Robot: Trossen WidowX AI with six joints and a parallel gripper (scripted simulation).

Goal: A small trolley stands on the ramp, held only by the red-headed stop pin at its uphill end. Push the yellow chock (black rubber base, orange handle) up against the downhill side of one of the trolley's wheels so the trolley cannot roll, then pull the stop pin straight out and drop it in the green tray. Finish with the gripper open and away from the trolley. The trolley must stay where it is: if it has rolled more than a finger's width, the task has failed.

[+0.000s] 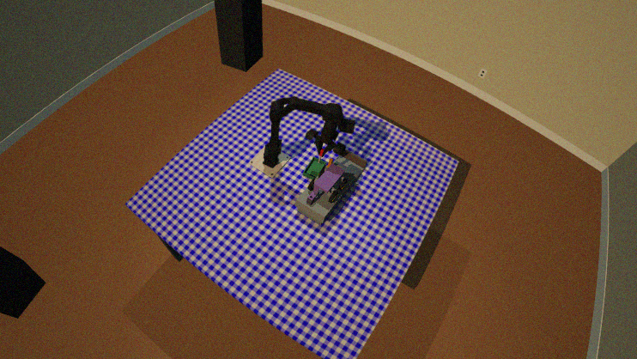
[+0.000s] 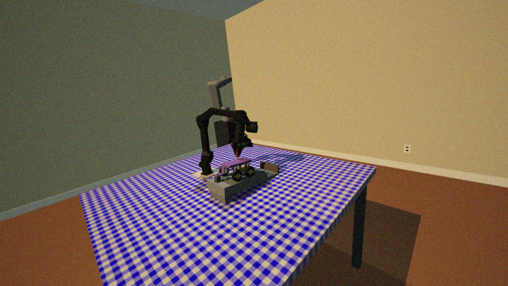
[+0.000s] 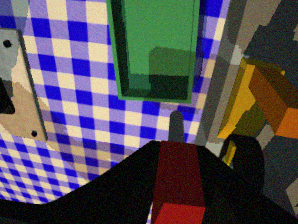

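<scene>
Right now my gripper tip is right at the red-headed stop pin. From my gripper tip the other things lie so: purple trolley 9 cm ahead, 11 cm to the right, 2 cm below; then yellow chock 5 cm ahead, 1 cm to the right, 5 cm below; then green tray 3 cm behind, 14 cm below.
</scene>
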